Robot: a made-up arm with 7 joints.
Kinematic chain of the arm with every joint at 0, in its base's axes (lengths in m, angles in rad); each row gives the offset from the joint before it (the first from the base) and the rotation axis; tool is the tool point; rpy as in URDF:
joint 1: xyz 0 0 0.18 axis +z
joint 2: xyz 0 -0.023 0.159 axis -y
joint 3: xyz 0 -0.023 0.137 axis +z
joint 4: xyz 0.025 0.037 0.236 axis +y
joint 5: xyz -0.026 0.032 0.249 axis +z
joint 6: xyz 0 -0.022 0.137 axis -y
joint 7: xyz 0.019 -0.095 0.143 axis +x
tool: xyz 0 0 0 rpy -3.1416 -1.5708 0
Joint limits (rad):
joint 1: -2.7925..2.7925
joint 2: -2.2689..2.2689
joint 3: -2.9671..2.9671
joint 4: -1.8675..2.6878
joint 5: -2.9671..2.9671
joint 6: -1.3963..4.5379
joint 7: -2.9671..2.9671
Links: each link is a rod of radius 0.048 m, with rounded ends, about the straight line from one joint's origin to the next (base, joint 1, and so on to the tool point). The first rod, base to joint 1, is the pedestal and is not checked.
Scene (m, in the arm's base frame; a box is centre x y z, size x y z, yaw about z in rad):
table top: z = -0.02
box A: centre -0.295 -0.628 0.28 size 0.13 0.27 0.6 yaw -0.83
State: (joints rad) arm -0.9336 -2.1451 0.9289 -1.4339 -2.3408 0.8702 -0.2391
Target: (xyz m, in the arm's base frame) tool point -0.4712 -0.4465 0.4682
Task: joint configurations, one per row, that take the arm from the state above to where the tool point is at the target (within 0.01 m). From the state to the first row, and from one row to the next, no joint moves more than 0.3 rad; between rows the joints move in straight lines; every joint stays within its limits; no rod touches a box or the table.
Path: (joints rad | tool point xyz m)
1: -1.1542 -1.9316 0.7005 -1.6507 -2.1058 1.0243 -0.1757 | 0.0233 -0.4489 0.6990
2: -1.3749 -1.7180 0.4720 -1.8675 -1.8709 1.1783 -0.1122 | 0.0185 -0.2064 0.7564
3: -1.4480 -1.8270 0.7519 -1.7452 -2.0117 1.0266 -0.1545 | -0.1378 -0.3382 0.7356
4: -1.5211 -1.9360 1.0317 -1.6230 -2.1525 0.8749 -0.1968 | -0.3122 -0.4257 0.6341
5: -1.5941 -2.0449 1.3116 -1.5007 -2.2933 0.7232 -0.2391 | -0.4712 -0.4465 0.4682

